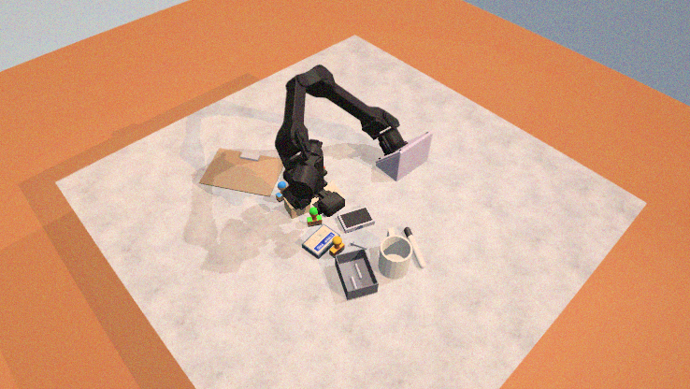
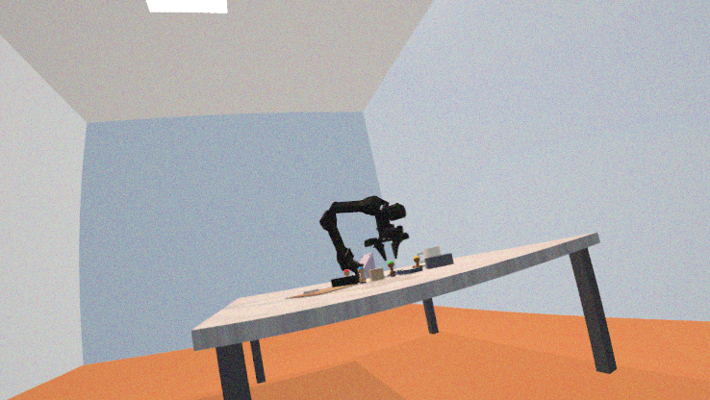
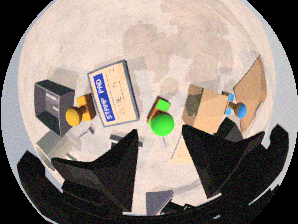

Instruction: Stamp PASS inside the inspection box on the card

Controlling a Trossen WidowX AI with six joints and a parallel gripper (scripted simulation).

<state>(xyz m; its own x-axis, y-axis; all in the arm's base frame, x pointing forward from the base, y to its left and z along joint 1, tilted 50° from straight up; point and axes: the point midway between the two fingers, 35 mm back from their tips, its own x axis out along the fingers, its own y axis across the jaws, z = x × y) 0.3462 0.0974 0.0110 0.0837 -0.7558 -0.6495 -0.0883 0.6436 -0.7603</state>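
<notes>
The green-knobbed stamp is 50 mm below my gripper tip. The rest, counted from my gripper tip: ink pad (100 mm behind, 60 mm to the left, 60 mm below); then cardboard box (10 mm ahead, 80 mm to the right, 50 mm below); then yellow-knobbed stamp (10 mm ahead, 110 mm to the left, 50 mm below).
</notes>
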